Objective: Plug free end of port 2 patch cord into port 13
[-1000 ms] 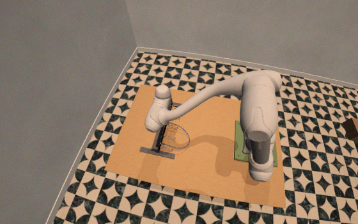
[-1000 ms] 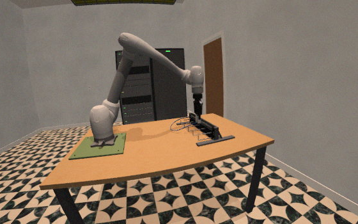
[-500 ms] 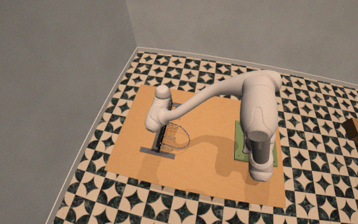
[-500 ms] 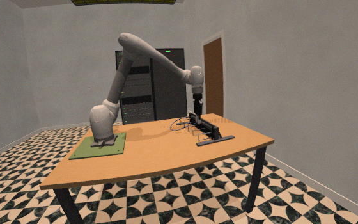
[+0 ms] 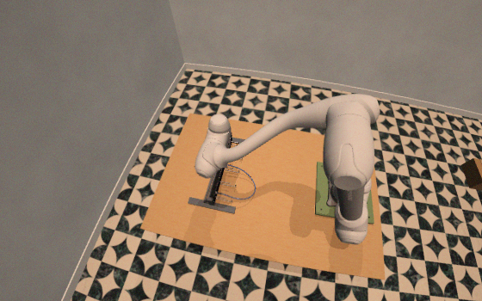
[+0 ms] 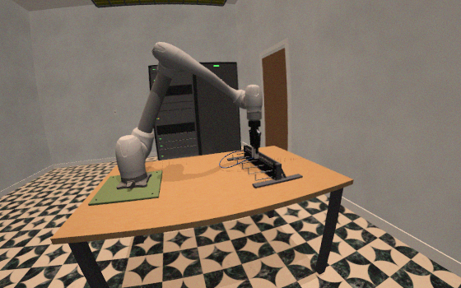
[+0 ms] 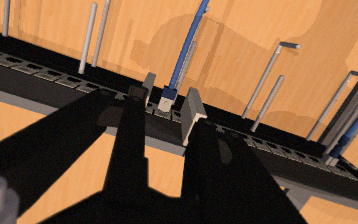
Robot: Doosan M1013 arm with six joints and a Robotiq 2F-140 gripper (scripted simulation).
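Now: the cord end 10 mm ahead of my hand and 30 mm below it.
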